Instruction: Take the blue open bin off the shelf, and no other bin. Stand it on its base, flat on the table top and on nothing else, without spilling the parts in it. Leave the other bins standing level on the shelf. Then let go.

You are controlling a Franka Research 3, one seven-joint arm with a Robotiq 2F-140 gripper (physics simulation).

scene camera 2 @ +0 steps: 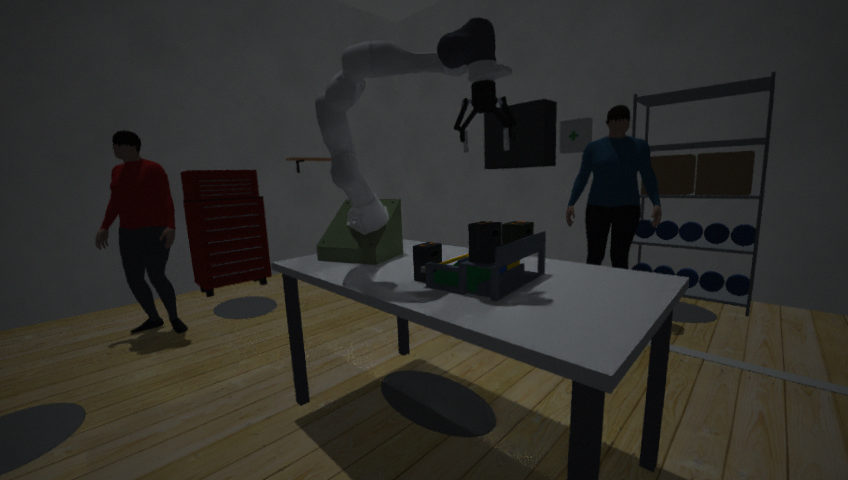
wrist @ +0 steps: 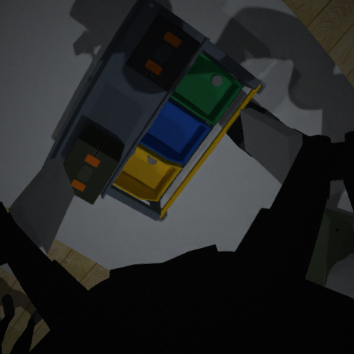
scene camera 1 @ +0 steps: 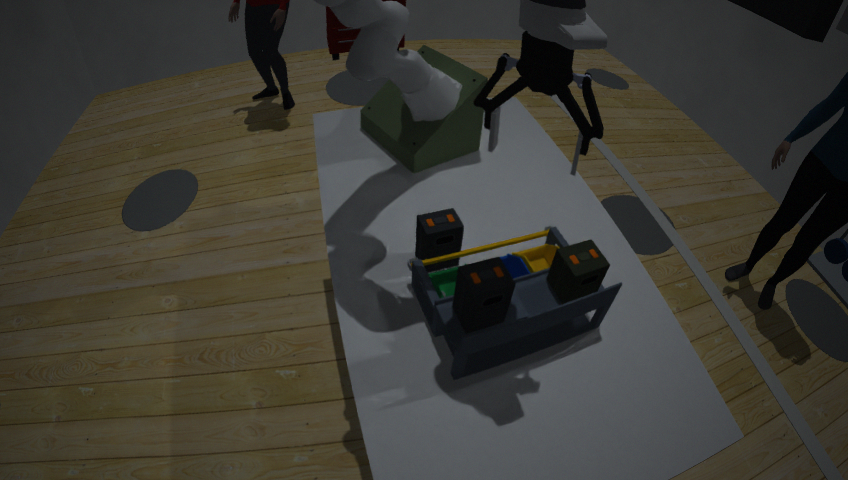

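Observation:
The blue open bin [scene camera 1: 514, 265] [wrist: 177, 127] sits in the grey-blue shelf [scene camera 1: 517, 344] [scene camera 2: 520, 246] [wrist: 105, 112], between the green bin [scene camera 1: 441, 282] [wrist: 205, 90] and the yellow bin [scene camera 1: 538, 257] [wrist: 142, 175]. No parts can be made out inside the blue bin. A pale round spot shows in the green bin and another in the yellow one. A yellow bar [scene camera 1: 487, 246] [wrist: 210, 150] runs along the bins' open side. My gripper [scene camera 1: 534, 159] [scene camera 2: 486, 147] [wrist: 153, 152] is wide open and empty, high above the table; in the wrist view the bins lie between its fingers.
A black pack [scene camera 1: 484, 294] [scene camera 2: 484, 240] [wrist: 162, 50] and an olive pack [scene camera 1: 578, 270] [wrist: 92, 167] stand on the shelf behind the bins. Another black pack [scene camera 1: 439, 237] [scene camera 2: 426, 261] stands on the white table [scene camera 1: 565, 410] [scene camera 2: 606, 309] beside the yellow bar, near its green-bin end.

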